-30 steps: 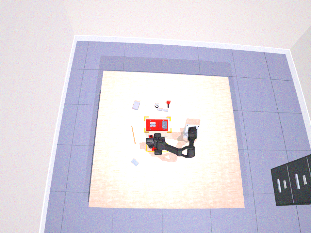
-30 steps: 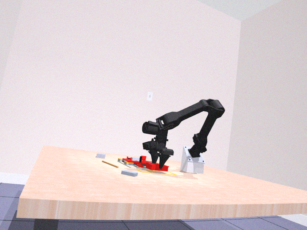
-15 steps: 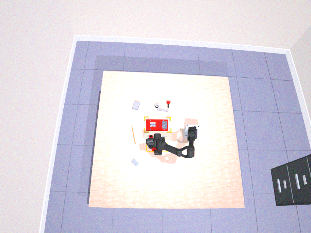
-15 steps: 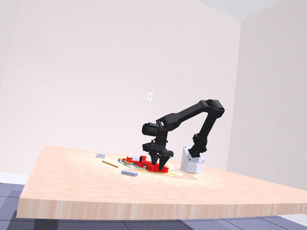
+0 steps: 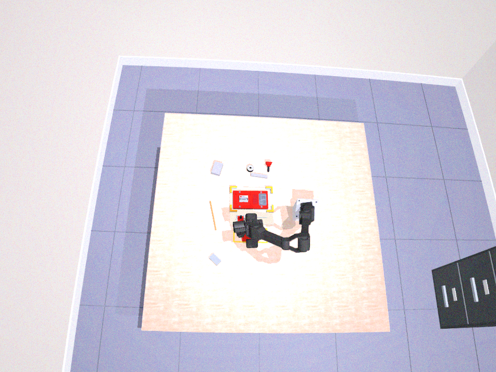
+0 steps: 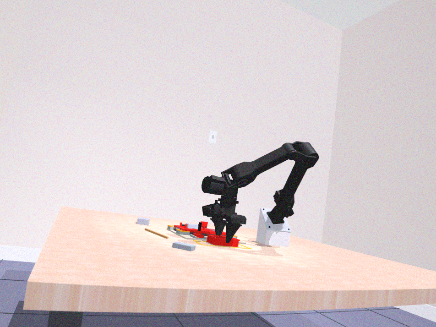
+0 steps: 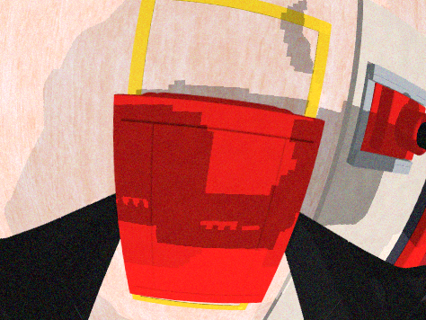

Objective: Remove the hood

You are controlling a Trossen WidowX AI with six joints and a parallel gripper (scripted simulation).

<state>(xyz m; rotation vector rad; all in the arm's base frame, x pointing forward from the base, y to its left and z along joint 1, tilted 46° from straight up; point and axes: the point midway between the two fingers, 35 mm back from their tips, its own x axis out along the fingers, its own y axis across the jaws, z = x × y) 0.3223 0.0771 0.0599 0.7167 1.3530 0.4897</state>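
Right now my gripper tip is right at the red hood. The rest, counted from my gripper tip: grey bar 9 cm behind, 36 cm to the right, 1 cm below; then white wheel 5 cm behind, 41 cm to the right; then thin wooden stick 20 cm ahead, 13 cm to the right, 1 cm below.
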